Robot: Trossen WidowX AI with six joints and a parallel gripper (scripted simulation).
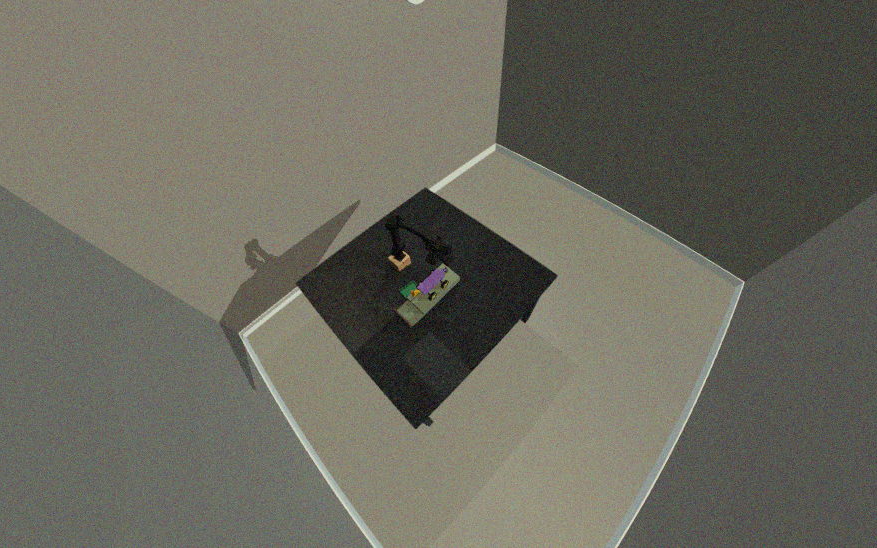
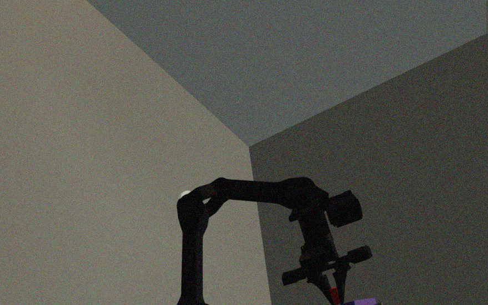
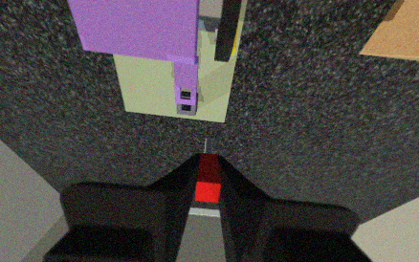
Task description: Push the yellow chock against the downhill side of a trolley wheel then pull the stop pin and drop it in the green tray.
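My gripper tip is 23 cm to the left of the green tray, 19 cm above it and 12 cm past it. Round my gripper tip: red-headed stop pin (right at my gripper tip); then purple trolley (16 cm to the right, 7 cm below, 3 cm ahead); then yellow chock (25 cm to the right, 10 cm below, 4 cm behind).
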